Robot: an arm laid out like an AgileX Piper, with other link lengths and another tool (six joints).
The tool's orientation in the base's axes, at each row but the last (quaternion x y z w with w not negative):
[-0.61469 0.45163 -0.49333 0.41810]
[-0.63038 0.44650 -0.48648 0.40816]
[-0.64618 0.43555 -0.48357 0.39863]
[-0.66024 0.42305 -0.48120 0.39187]
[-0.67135 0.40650 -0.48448 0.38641]
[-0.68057 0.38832 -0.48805 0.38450]
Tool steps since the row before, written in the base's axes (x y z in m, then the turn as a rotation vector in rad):
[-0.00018 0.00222 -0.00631 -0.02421 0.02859 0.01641]
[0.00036 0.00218 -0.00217 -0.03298 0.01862 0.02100]
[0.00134 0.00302 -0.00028 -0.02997 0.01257 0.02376]
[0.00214 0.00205 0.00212 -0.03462 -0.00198 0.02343]
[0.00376 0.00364 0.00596 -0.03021 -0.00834 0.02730]
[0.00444 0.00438 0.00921 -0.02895 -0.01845 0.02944]
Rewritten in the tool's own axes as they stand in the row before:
[-0.00361 0.00554 0.00101 -0.02646 -0.01922 -0.02456]
[-0.00259 0.00142 0.00095 -0.01687 -0.01945 -0.03482]
[-0.00274 -0.00089 0.00165 -0.00991 -0.02074 -0.03305]
[-0.00089 -0.00304 0.00181 0.00278 -0.01472 -0.03908]
[-0.00059 -0.00743 0.00270 0.01081 -0.01665 -0.03652]
[0.00039 -0.01076 0.00281 0.02101 -0.01470 -0.03725]

